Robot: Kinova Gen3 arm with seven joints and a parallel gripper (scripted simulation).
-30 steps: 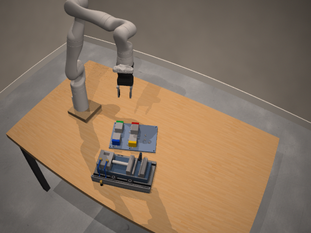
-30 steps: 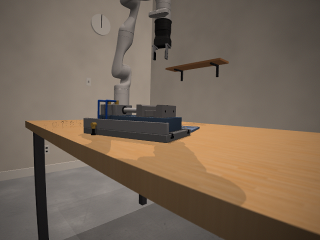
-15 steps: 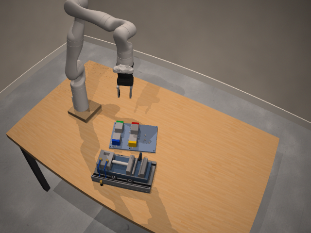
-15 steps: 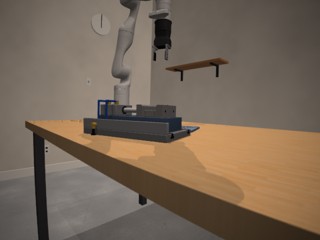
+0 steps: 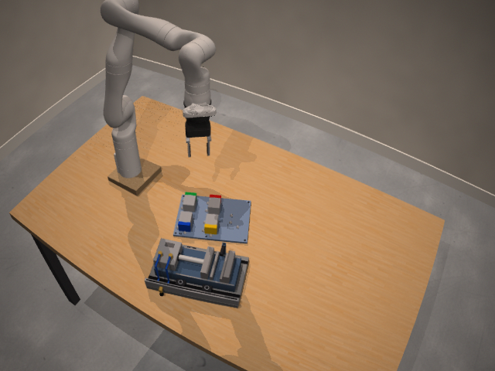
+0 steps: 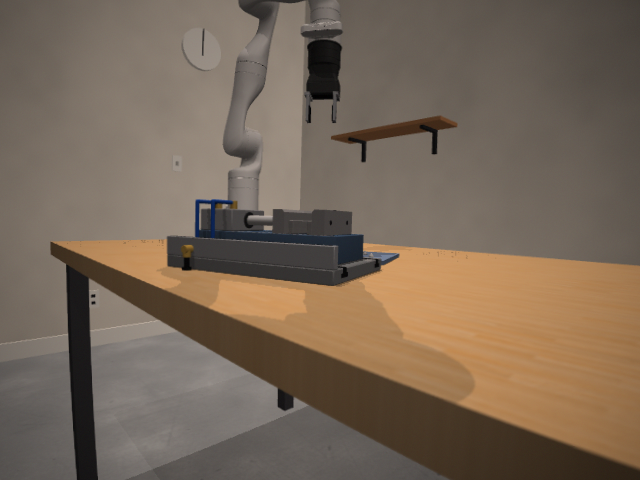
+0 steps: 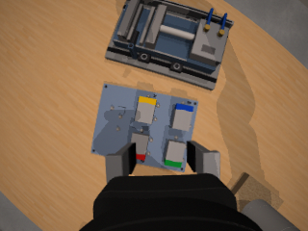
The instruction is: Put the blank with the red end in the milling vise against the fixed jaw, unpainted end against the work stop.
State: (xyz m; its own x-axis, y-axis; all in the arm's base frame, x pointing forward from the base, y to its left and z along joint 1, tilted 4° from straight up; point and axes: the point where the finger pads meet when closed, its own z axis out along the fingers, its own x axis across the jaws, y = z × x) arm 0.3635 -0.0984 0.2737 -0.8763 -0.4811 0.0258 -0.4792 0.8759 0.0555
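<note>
My gripper is now 290 mm above the red-ended blank, 50 mm to the right of it and 30 mm short of it. The rest, counted from my hand: green-ended blank 290 mm below, 60 mm behind, 30 mm to the left; yellow-ended blank 290 mm below, 50 mm ahead, 30 mm to the right; blue-ended blank 290 mm below, 60 mm to the right, 30 mm behind.
</note>
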